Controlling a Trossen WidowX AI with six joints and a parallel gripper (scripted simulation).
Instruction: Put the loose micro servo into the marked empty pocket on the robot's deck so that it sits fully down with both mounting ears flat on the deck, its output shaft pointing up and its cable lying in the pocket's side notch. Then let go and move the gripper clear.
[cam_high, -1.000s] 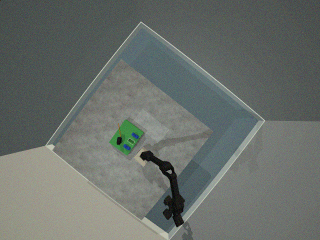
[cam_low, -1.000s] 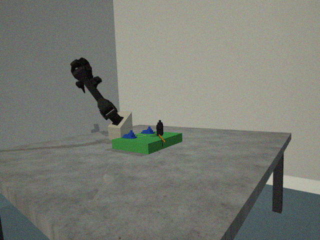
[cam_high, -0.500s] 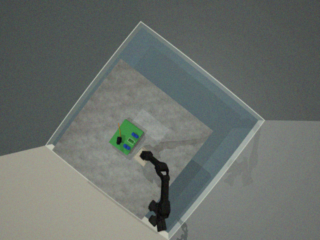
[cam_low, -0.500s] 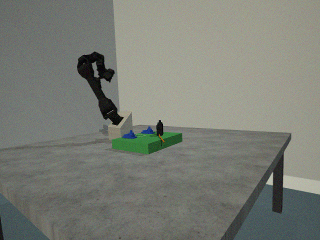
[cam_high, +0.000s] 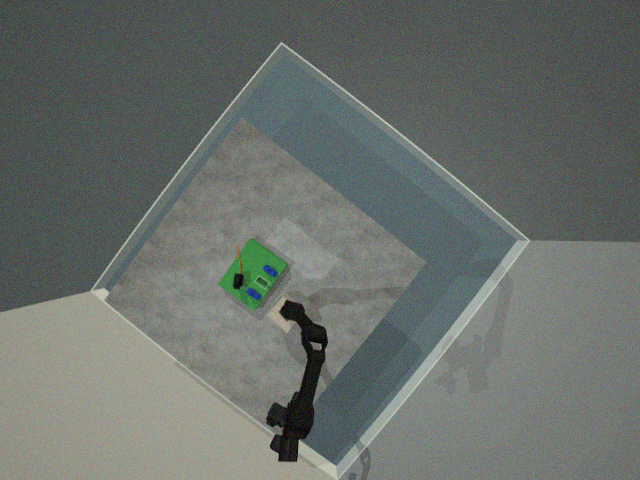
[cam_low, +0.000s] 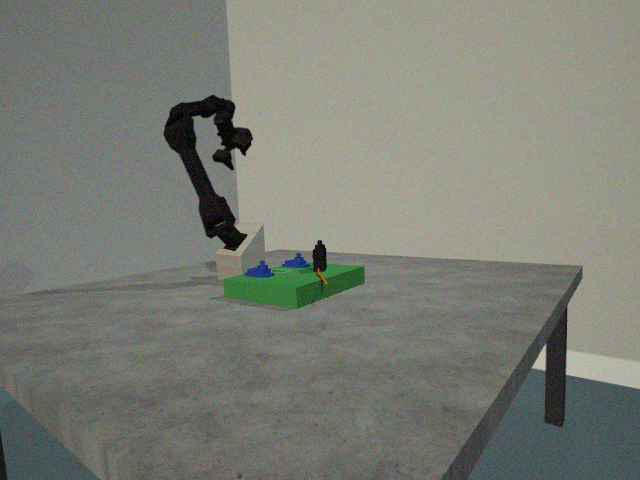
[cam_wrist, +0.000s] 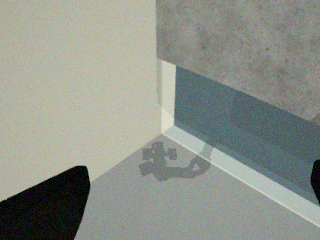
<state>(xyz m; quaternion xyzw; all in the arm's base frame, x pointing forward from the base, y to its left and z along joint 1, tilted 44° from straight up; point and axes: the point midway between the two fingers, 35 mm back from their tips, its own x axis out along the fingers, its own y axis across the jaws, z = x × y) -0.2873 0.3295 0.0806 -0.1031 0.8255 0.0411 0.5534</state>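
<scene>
My gripper tip is 59 cm short of the green deck, 37 cm above it and 17 cm to the left of it.
</scene>
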